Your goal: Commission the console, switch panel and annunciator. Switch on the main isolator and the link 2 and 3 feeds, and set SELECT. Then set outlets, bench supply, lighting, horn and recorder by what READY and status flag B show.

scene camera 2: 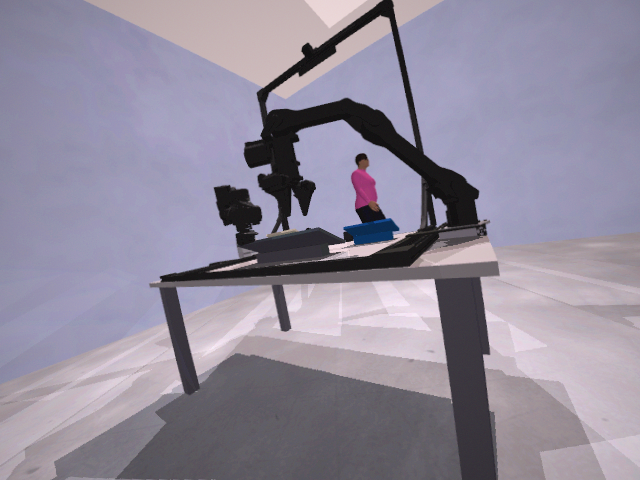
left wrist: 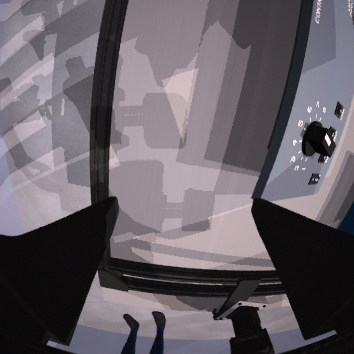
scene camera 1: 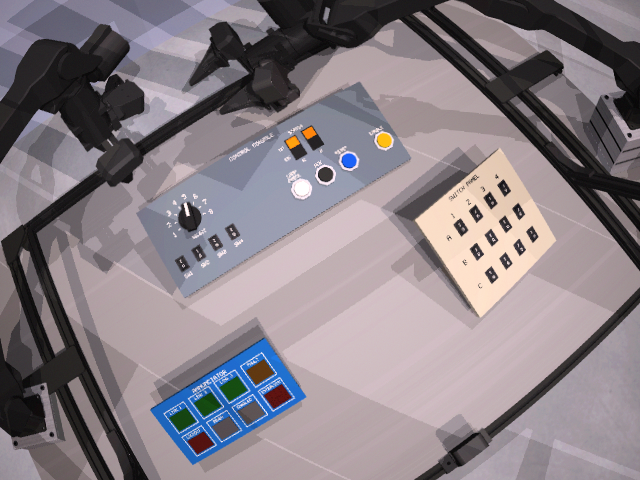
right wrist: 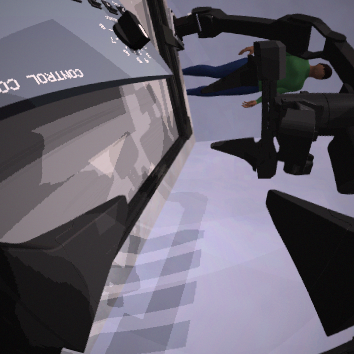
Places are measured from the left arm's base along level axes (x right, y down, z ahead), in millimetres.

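Pixels of known places: left gripper, fingertip midpoint: (scene camera 2: 297,216) (left wrist: 185,204) (right wrist: 206,120); right gripper, fingertip midpoint: (scene camera 2: 255,220) (scene camera 1: 205,98) (right wrist: 197,199); left arm's base, link origin: (scene camera 2: 464,224) (left wrist: 242,312) (scene camera 1: 29,416) (right wrist: 176,28); right arm's base, link origin: (scene camera 1: 634,112).
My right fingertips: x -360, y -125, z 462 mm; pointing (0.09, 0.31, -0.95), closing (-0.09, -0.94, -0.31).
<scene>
Ahead of a thing's pixels: the offset from my right fingertips to its top centre. "*": to the spot under its first point.
The grey console @(* dx +122, dy +78, dz +24 mm) (scene camera 1: 248,180) (scene camera 2: 297,240) has its SELECT knob @(dx +152, dy +52, dz -76 mm) (scene camera 1: 189,217) (left wrist: 319,139) (right wrist: 131,30) pointing at 5. Both status flags (scene camera 1: 292,142) (scene camera 1: 308,132) show orange in their upper halves. The small rockers' positions are too small to read. The cream switch panel (scene camera 1: 447,235) stands at the right. The blue annunciator @(dx +419, dy +70, dz -106 mm) (scene camera 1: 299,391) (scene camera 2: 372,227) has dark green, brown, dark red and grey tiles; READY looks grey. My left gripper (scene camera 1: 120,138) (scene camera 2: 296,212) (left wrist: 185,204) is open, empty, above the table edge beside the console. My right gripper (scene camera 1: 206,98) (right wrist: 197,199) is open, empty, beyond the console's upper edge.
White, black, blue and yellow buttons (scene camera 1: 301,188) (scene camera 1: 325,174) (scene camera 1: 348,160) (scene camera 1: 383,140) line the console's right part. A black frame (scene camera 1: 56,304) (left wrist: 102,125) borders the table. In the right wrist view, the left arm (right wrist: 310,110) hangs close by. A person in pink (scene camera 2: 364,188) stands beyond the table.
</scene>
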